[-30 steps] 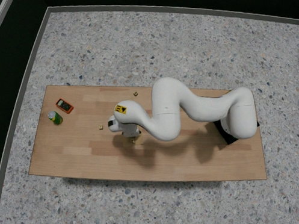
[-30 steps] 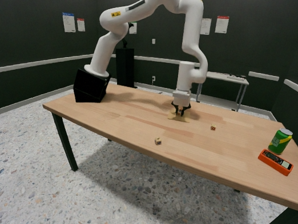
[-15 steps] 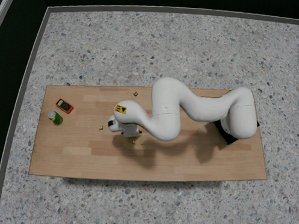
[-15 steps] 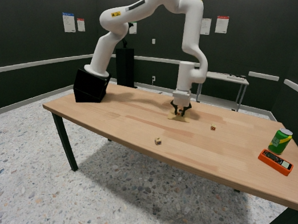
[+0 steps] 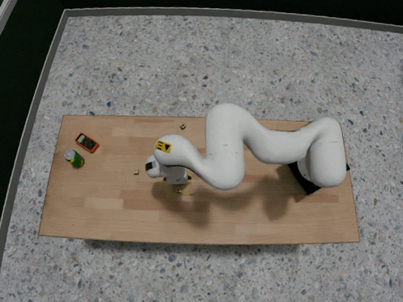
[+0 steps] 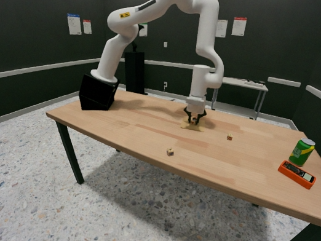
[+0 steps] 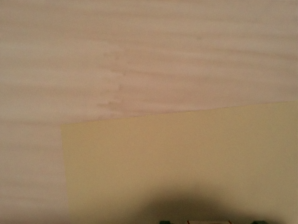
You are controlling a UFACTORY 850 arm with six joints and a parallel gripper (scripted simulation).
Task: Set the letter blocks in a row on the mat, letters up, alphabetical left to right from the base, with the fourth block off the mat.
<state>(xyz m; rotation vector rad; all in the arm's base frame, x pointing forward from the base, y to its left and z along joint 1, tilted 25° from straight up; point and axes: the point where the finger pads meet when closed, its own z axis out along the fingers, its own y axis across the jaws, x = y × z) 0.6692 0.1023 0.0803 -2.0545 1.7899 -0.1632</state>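
Right now the tan mat is 30 mm below my hand. From my hand the other things lie so: green can 550 mm ahead, 40 mm to the right, 30 mm above; orange meter 530 mm ahead, 150 mm to the right, 20 mm below.
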